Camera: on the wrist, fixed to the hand. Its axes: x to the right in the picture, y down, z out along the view.
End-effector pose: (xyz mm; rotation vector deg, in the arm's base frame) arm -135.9 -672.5 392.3 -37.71 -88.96 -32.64
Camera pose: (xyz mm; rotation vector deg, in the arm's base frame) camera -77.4 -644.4 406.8 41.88 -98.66 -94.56
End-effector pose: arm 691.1 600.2 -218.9 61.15 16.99 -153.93
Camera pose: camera 713.6 546.7 -251.2 -32.63 -44.36 97.79
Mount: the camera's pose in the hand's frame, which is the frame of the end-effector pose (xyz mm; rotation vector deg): 14.1 60.7 -23.1 0.48 6.69 -87.66
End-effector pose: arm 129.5 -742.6 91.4 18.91 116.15 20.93
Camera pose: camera 107.3 -684.3 114.2 -70.11 104.17 -33.80
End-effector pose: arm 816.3 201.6 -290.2 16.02 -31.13 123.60
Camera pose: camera 759.1 190.5 -322.1 22.08 -6.25 38.76
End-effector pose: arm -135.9 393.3 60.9 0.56 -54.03 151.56
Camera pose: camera -165.7 367.8 7.2 22.69 -27.70 68.76
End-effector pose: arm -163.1 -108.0 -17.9 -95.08 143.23 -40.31
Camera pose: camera -227.9 -93.5 -18.9 151.84 -34.35 35.09
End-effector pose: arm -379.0 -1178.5 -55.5 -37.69 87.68 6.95
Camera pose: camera -426.8 -1143.8 -86.0 -94.91 44.97 -61.87
